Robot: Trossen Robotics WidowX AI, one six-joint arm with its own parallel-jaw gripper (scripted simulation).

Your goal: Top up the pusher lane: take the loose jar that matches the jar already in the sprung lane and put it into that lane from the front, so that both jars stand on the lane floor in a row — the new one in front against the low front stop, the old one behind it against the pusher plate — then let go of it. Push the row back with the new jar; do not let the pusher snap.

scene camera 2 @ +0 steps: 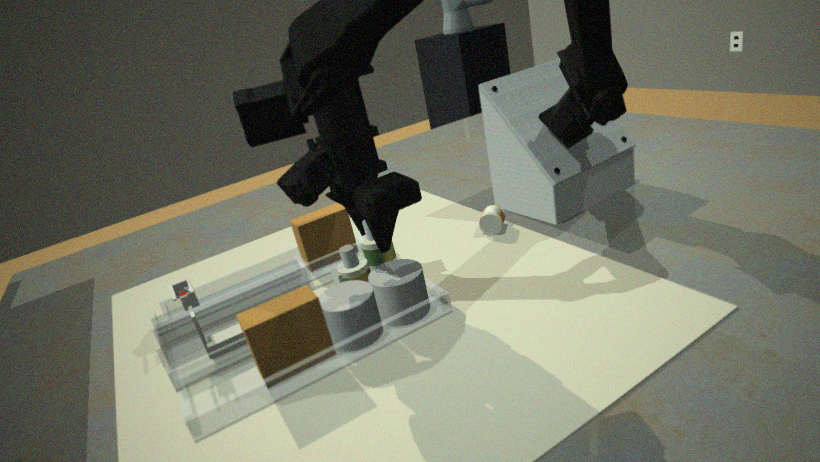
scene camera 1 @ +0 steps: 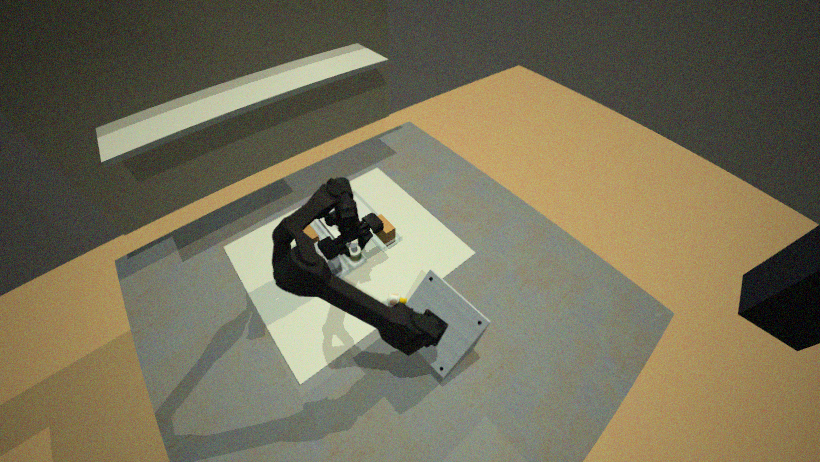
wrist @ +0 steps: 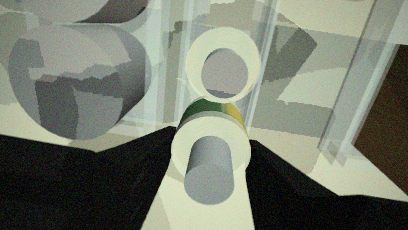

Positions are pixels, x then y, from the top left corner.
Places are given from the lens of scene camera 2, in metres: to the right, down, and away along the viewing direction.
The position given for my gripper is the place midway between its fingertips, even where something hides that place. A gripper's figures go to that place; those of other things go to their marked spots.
my gripper [scene camera 2: 377, 246]: -0.04, 0.02, 0.62
brown box [scene camera 2: 284, 331]: -0.12, 0.10, 0.48
brown box [scene camera 2: 326, 230]: -0.12, 0.00, 0.70
clear pusher lane [scene camera 2: 217, 311]: -0.22, 0.09, 0.56
